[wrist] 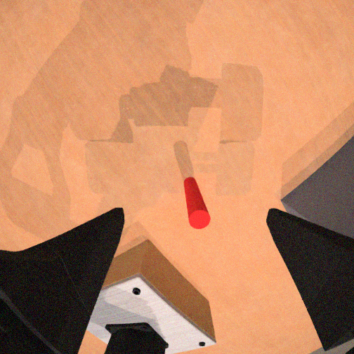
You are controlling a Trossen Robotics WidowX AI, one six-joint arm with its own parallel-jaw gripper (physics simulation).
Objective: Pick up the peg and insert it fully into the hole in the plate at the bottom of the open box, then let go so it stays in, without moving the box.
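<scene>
The red peg [195, 197] stands upright on the table, its round top face toward the camera and its shadow running from its foot. My gripper [197, 215] is open and empty. Its two black fingertips are wide apart, one on each side of the peg in this view, and neither touches it. The fingers appear to be above the peg; the exact height is hard to tell. Part of the open box [322, 192] shows at the right edge as a dark grey outer wall, partly behind the right finger. The plate and its hole do not show.
A brown block with a white top plate [175, 312] and small dark screw holes lies at the lower middle, partly behind the left finger. A black part [136, 341] sits on it. The orange-tan table [300, 65] carries shadows of the arm.
</scene>
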